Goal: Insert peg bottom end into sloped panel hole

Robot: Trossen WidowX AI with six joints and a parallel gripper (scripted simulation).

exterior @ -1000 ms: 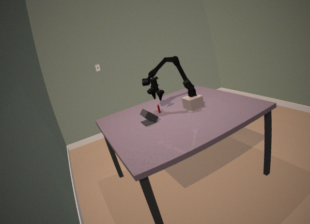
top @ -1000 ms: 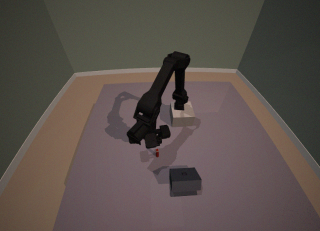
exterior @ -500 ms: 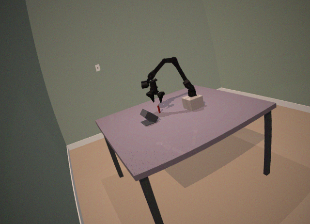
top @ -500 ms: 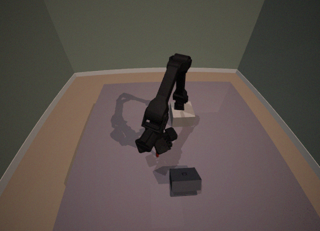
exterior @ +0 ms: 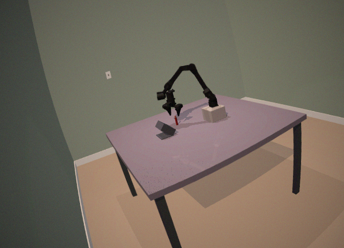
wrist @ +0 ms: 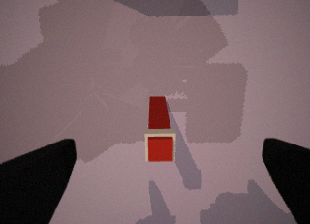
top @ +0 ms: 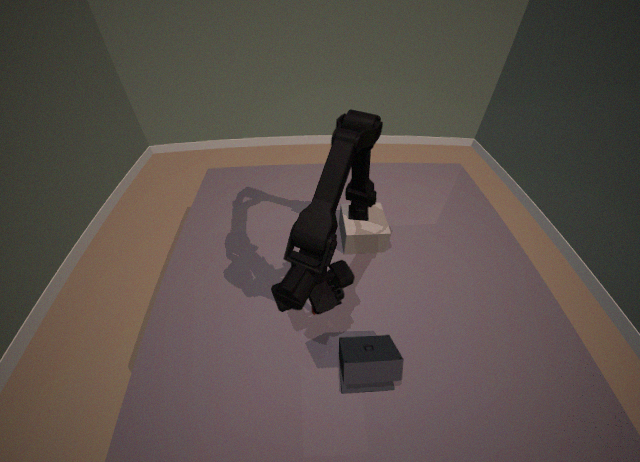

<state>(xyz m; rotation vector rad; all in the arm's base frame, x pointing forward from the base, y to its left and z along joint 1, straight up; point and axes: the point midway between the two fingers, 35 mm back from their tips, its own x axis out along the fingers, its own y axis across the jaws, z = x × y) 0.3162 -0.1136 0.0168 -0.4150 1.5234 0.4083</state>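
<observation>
The red peg lies 30 mm below my gripper tip. Also, from my gripper tip: dark grey sloped panel 140 mm to the left, 120 mm ahead, 30 mm below.
</observation>
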